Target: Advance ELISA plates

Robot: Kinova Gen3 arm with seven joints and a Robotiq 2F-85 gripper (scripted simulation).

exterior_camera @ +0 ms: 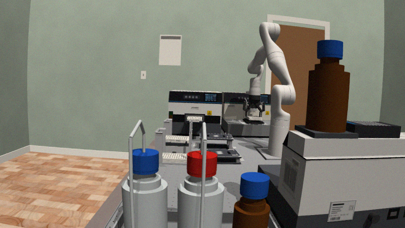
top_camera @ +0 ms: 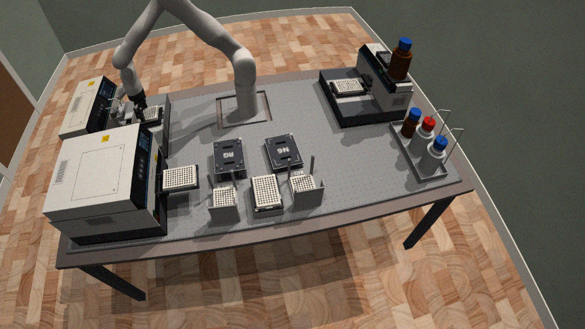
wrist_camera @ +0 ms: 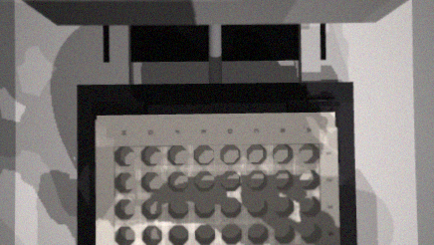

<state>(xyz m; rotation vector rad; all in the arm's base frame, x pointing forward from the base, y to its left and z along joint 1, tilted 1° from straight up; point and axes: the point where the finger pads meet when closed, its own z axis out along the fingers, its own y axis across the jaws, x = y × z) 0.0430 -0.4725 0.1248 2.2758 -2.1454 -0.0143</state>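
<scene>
My hand is 30 mm above the washer nest. Also, from my hand: washer head 10 mm ahead, 100 mm to the right, 40 mm above; dark reader tray 370 mm ahead, 200 mm to the left, 20 mm below; reader housing 390 mm ahead, 100 mm to the right, 110 mm above.
</scene>
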